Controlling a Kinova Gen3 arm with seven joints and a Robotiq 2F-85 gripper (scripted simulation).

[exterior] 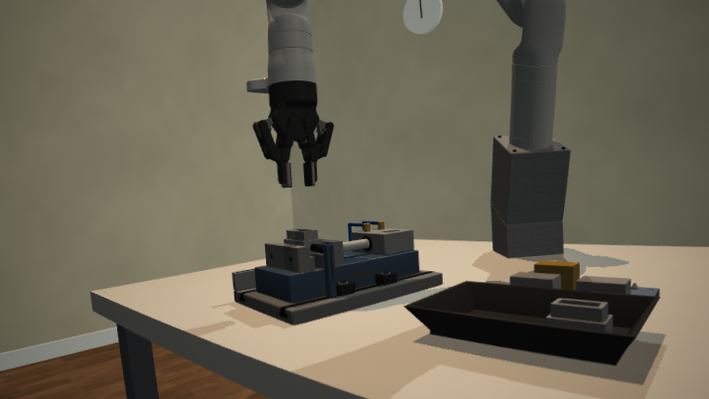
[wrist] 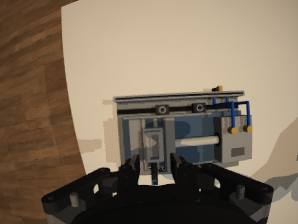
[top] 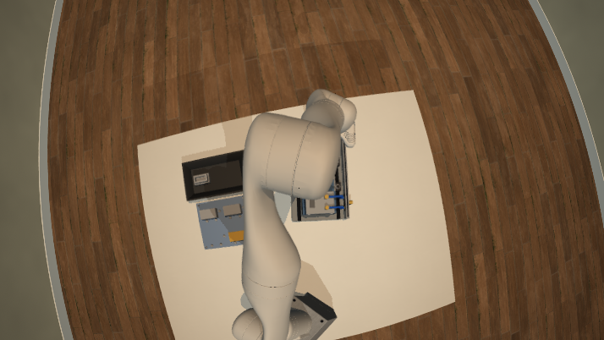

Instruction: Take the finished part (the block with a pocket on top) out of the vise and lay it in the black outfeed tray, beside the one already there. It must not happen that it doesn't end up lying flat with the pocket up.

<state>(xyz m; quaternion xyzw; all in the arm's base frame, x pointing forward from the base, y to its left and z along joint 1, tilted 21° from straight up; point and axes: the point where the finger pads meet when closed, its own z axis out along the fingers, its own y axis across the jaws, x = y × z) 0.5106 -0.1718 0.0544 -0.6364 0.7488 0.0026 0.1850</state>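
Now: hand 80 mm past the rod, 10 mm to the right of it and 120 mm above it. Also, from my hand: yellow block 230 mm behind, 310 mm to the left, 170 mm below; then fixture plate 180 mm behind, 360 mm to the left, 200 mm below; then blue vise 70 mm behind, 10 mm to the left, 160 mm below.
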